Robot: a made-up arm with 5 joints.
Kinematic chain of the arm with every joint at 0, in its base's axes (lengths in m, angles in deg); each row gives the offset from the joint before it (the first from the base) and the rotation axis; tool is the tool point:
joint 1: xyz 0 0 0.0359 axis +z
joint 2: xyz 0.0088 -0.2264 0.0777 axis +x
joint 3: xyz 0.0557 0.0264 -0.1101 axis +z
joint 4: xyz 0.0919 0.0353 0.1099 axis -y
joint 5: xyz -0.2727 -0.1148 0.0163 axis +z
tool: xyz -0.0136 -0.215 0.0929
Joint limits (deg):
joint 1: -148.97..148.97
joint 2: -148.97..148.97
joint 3: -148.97..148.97
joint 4: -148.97..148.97
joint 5: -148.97..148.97
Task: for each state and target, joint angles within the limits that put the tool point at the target. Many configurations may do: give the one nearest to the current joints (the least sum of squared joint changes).
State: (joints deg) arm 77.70 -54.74 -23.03 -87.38 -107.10
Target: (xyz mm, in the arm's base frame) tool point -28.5 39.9 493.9
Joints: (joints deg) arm 72.43 -28.47 -19.67 -60.70 -111.65
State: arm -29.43 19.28 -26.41 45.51 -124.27
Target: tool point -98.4 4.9 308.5
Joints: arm -4.02 41.35 -38.25 16.62 -148.97
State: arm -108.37 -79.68 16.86 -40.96 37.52
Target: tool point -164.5 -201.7 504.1
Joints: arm -89.76 -47.22 12.14 -66.55 -1.20
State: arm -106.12 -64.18 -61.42 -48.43 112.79
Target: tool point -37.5 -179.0 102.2
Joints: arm -86.22 -82.65 -48.58 -43.93 144.96
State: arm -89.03 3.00 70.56 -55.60 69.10
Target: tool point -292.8 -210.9 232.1
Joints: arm -107.90 7.84 47.09 -63.14 70.49
